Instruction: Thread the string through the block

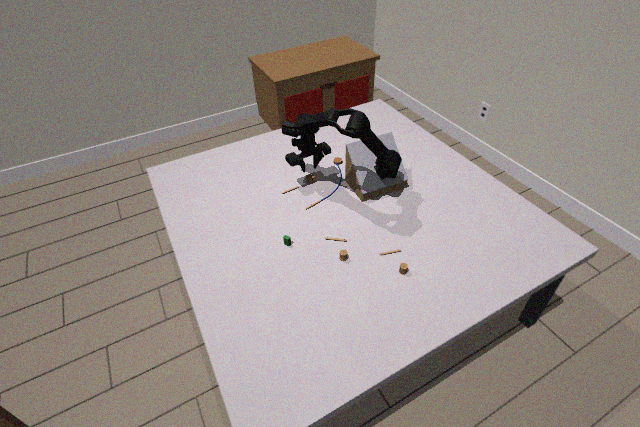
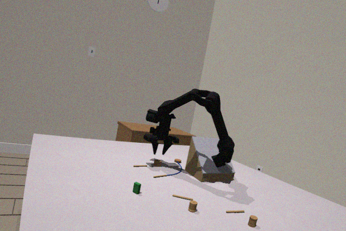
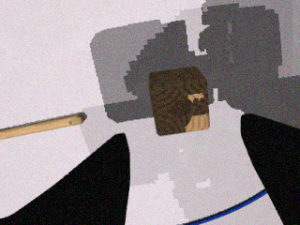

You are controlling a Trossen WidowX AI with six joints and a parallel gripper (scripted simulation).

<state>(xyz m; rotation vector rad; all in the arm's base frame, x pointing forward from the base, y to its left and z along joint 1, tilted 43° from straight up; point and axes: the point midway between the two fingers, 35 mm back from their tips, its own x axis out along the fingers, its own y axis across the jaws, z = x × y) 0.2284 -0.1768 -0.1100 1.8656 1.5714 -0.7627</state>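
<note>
Right now the wooden block is 50 mm below my gripper tip. Also, from my gripper tip: green cube: 260 mm to the left, 260 mm ahead, 40 mm below; round wooden button: 180 mm behind, 50 mm to the right, 50 mm below.
</note>
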